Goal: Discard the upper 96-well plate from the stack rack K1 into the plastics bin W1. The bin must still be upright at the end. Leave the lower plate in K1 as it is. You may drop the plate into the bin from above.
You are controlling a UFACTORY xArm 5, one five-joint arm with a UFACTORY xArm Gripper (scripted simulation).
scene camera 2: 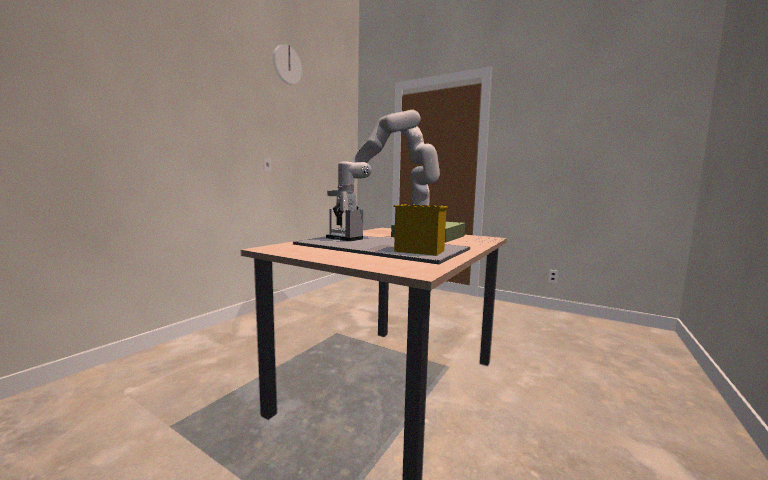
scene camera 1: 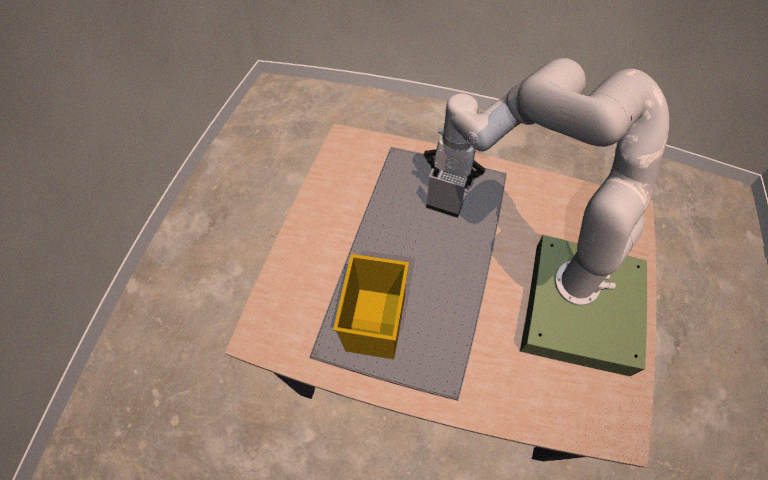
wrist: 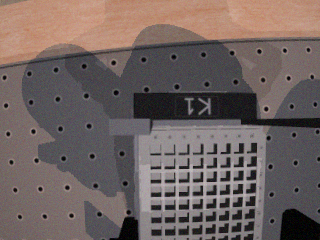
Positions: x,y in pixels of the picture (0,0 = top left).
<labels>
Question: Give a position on a plastics bin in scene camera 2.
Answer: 419,229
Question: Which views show the plastics bin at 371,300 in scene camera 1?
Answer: Scene camera 2 and scene camera 1 only.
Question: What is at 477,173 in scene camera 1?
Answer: The gripper.
</labels>
